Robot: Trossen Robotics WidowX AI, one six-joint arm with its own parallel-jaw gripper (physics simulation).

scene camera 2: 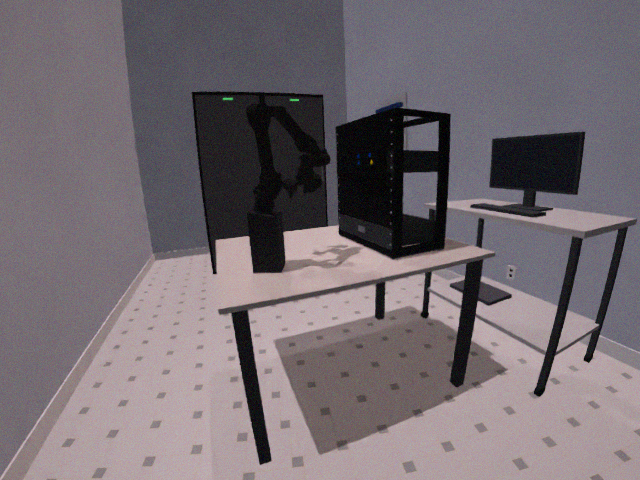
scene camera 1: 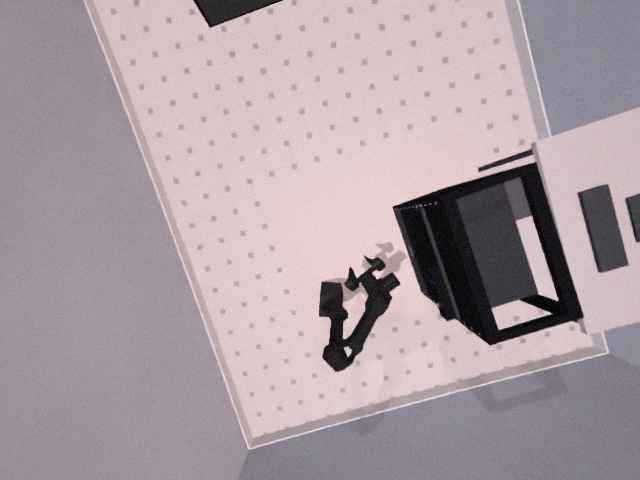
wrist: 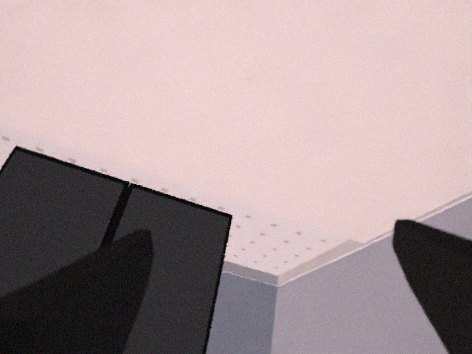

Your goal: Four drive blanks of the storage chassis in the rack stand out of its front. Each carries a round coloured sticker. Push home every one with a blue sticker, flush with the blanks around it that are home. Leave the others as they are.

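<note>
The black rack point(scene camera 1: 553, 242) point(scene camera 2: 397, 206) stands on the table. In scene view 2, three blue stickers show on its dark front: upper left point(scene camera 2: 358, 155), upper right point(scene camera 2: 369, 154) and lower left point(scene camera 2: 358, 162). A yellow sticker point(scene camera 2: 371, 162) is at lower right. In scene view 1, a bit of blue point(scene camera 1: 432, 282) and a bit of yellow point(scene camera 1: 438, 304) show at the front. The blanks' edges and how far each stands out are too dark to tell. My gripper point(scene camera 1: 358, 262) point(scene camera 2: 300, 192) point(wrist: 271, 237) is open and empty, apart from the rack's front and lower than the stickers.
The arm's base point(scene camera 2: 266, 242) stands on the table point(scene camera 2: 310, 289). A dark two-door cabinet point(scene camera 2: 227, 180) point(wrist: 175, 280) stands behind it. A side table point(scene camera 2: 594, 222) with a monitor point(scene camera 2: 537, 162) and keyboard point(scene camera 2: 506, 209) is beyond the rack. A blue item point(scene camera 2: 388, 107) shows at the rack's top.
</note>
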